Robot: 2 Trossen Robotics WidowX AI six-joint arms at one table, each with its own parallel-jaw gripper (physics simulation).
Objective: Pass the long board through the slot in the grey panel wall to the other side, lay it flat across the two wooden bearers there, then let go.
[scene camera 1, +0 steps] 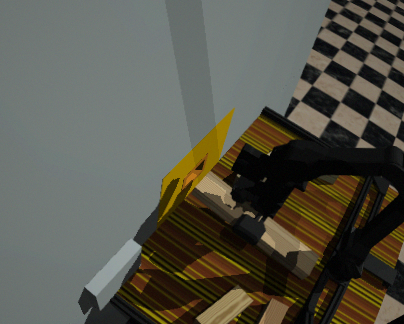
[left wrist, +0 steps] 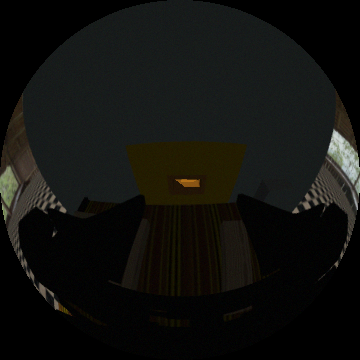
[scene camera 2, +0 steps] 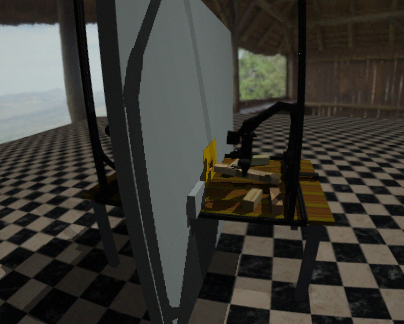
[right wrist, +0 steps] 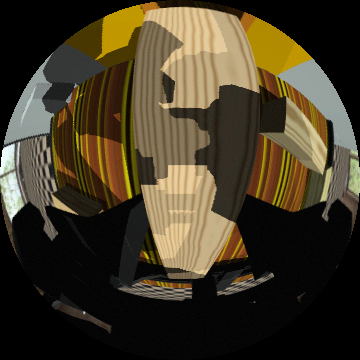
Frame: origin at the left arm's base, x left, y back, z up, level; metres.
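Seen in the pictures: left gripper, fingertip midpoint: (left wrist: 192,199); right gripper, fingertip midpoint: (scene camera 2: 244,174) (right wrist: 192,194); right arm's base at its link origin: (scene camera 1: 339,271) (right wrist: 203,278).
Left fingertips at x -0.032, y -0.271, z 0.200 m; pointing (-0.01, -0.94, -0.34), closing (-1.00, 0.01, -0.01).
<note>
A point is followed by its place in that frame.
The long wooden board (scene camera 1: 279,239) @(x -0.046, y -0.737, z 0.045 m) (scene camera 2: 262,175) @(x -0.073, y -0.758, z 0.043 m) (right wrist: 187,134) @(x -0.050, y -0.619, z 0.063 m) is held just above the striped table (scene camera 1: 194,257) @(x -0.175, y -0.596, z -0.019 m). One end points at the slot (scene camera 1: 195,171) @(x -0.013, y -0.475, z 0.044 m) (left wrist: 187,183) in the yellow plate (scene camera 1: 207,148) @(x 0.005, y -0.482, z 0.122 m) (scene camera 2: 210,154) @(x -0.038, y -0.484, z 0.129 m) (left wrist: 151,168) @(x 0.049, y -0.432, z 0.121 m) on the grey panel wall (scene camera 1: 111,128) @(x -0.311, y -0.482, z 0.443 m) (scene camera 2: 175,106) @(x -0.467, y -0.482, z 0.431 m). That end lies close to the plate, on this side. My right gripper (scene camera 1: 249,213) @(x -0.045, y -0.664, z 0.031 m) (scene camera 2: 244,165) (right wrist: 192,194) @(x -0.045, y -0.664, z 0.031 m) is shut on the board near its middle. My left gripper (left wrist: 192,199) @(x -0.032, y -0.271, z 0.200 m) is open and empty on the wall's other side, facing the slot. Two dim bearers (left wrist: 134,255) @(x 0.084, y -0.252, z 0.019 m) (left wrist: 236,255) @(x -0.143, y -0.246, z 0.019 m) lie below it.
Loose wooden blocks (scene camera 1: 224,306) @(x -0.253, y -0.720, z 0.028 m) (scene camera 1: 274,312) @(x -0.201, y -0.818, z 0.025 m) (scene camera 2: 252,199) @(x -0.304, y -0.727, z 0.028 m) (scene camera 2: 276,196) @(x -0.257, y -0.827, z 0.025 m) lie near the table's front edge, and another block (scene camera 2: 260,159) (right wrist: 295,137) lies behind the board. A grey foot (scene camera 1: 114,273) @(x -0.353, y -0.509, z 0.081 m) (scene camera 2: 195,199) @(x -0.412, y -0.513, z 0.065 m) juts from the wall. A black frame post (scene camera 2: 297,96) @(x -0.354, y -0.876, z 0.453 m) stands at the table's right.
</note>
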